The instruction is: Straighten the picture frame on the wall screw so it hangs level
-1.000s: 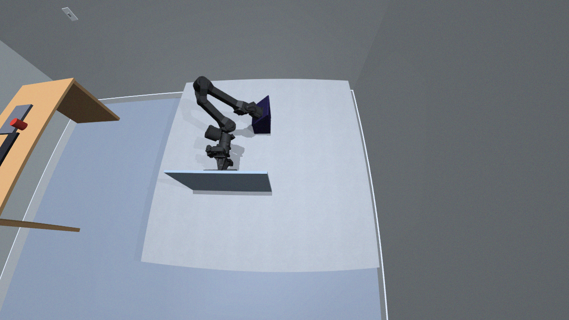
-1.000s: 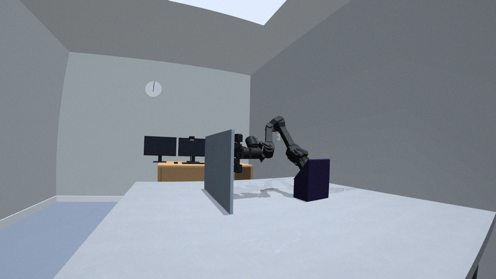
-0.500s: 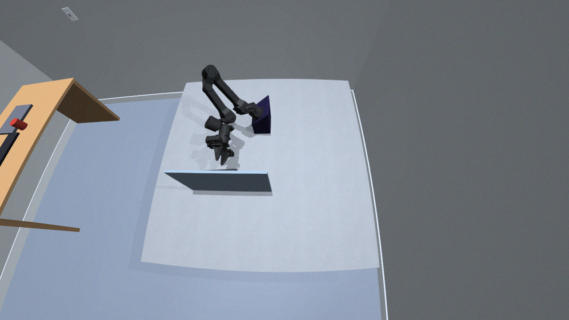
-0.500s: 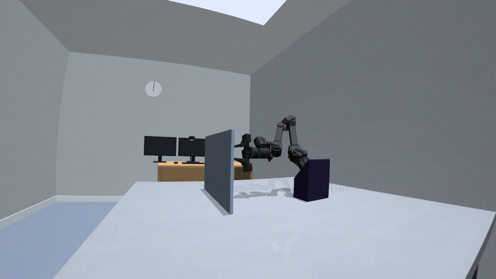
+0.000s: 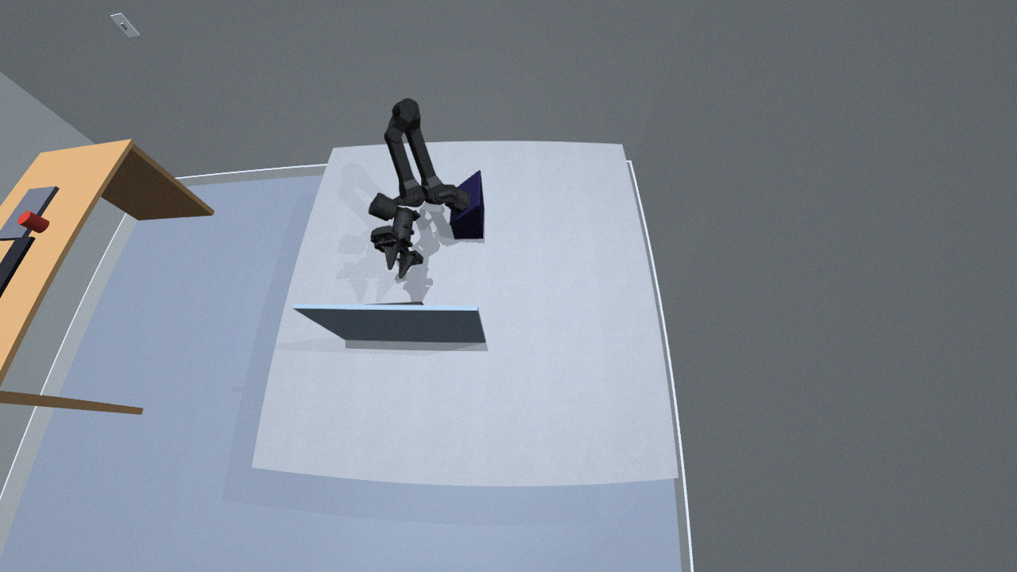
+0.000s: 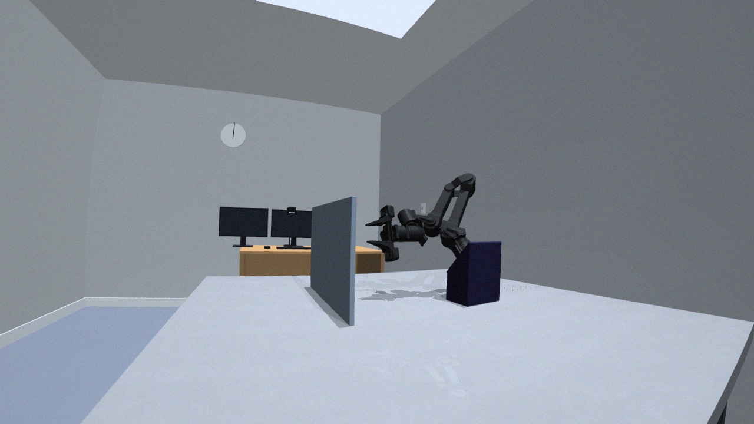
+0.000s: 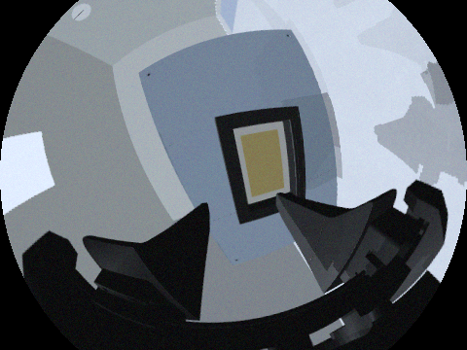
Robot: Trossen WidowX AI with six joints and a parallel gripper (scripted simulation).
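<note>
Now: the picture frame 110 mm ahead of my gripper tip, 50 mm below it and 20 mm to the left of it. The rest, counted from my gripper tip: wall panel: 120 mm ahead, 60 mm below, 10 mm to the left.
</note>
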